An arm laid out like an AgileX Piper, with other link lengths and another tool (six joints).
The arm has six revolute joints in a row. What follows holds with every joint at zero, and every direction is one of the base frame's. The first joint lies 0.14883 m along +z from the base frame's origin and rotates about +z. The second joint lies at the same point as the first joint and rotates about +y. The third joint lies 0.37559 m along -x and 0.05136 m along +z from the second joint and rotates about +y. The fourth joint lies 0.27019 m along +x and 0.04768 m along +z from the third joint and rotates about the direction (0.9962, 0, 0.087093). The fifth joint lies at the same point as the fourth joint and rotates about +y. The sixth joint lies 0.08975 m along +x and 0.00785 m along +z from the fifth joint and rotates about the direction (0.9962, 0, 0.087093). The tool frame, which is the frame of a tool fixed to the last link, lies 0.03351 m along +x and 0.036 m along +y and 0.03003 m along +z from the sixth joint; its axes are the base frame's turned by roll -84.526, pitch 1.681 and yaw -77.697 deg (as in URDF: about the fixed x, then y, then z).
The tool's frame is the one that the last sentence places.
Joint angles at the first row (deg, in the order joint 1, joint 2, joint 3, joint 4, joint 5, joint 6):
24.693 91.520 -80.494 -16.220 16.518 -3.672
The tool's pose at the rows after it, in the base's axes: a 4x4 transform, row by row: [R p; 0 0 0 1], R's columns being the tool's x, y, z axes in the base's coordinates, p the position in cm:
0.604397 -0.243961 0.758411 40.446; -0.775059 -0.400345 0.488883 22.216; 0.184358 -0.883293 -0.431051 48.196; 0 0 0 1
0.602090 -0.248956 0.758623 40.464; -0.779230 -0.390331 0.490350 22.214; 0.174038 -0.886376 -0.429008 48.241; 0 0 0 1
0.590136 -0.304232 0.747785 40.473; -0.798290 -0.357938 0.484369 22.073; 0.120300 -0.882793 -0.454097 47.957; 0 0 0 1
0.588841 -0.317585 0.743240 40.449; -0.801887 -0.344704 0.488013 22.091; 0.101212 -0.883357 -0.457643 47.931; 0 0 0 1
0.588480 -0.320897 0.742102 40.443; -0.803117 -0.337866 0.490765 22.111; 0.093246 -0.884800 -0.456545 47.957; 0 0 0 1
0.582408 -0.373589 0.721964 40.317; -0.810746 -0.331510 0.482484 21.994; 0.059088 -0.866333 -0.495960 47.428; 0 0 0 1
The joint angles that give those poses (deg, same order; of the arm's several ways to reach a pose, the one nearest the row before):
24.693 91.520 -80.493 -14.987 17.097 -3.671
24.693 91.520 -80.494 -14.860 17.097 -3.128
24.693 91.520 -80.494 -13.785 19.328 -1.228
24.692 91.520 -80.495 -12.725 19.724 -1.229
24.692 91.521 -80.495 -12.253 19.724 -1.230
24.693 91.519 -80.494 -10.748 22.607 -1.228

